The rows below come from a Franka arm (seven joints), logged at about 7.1 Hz.
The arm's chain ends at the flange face. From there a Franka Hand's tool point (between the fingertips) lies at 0.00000 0.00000 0.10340 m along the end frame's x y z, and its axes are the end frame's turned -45 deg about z.
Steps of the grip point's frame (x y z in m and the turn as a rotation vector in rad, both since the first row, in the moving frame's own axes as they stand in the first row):
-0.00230, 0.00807, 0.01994, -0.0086, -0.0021, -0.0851
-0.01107, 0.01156, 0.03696, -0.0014, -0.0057, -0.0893
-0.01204, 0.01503, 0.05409, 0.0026, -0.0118, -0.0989
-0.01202, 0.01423, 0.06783, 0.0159, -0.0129, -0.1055
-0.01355, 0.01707, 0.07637, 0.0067, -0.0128, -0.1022
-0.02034, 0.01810, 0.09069, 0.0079, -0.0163, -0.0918
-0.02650, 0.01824, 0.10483, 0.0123, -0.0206, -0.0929
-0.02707, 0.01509, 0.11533, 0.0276, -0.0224, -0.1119
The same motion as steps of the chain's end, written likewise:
0.00357, 0.00657, 0.01994, -0.0076, 0.0046, -0.0851
0.00064, 0.01547, 0.03696, -0.0050, -0.0030, -0.0893
0.00313, 0.01842, 0.05410, -0.0065, -0.0102, -0.0989
0.00368, 0.01867, 0.06785, 0.0021, -0.0204, -0.1055
0.00389, 0.02113, 0.07638, -0.0043, -0.0138, -0.1022
0.00015, 0.02649, 0.09071, -0.0059, -0.0171, -0.0918
-0.00347, 0.03092, 0.10486, -0.0059, -0.0233, -0.0929
-0.00480, 0.02999, 0.11540, 0.0037, -0.0354, -0.1119

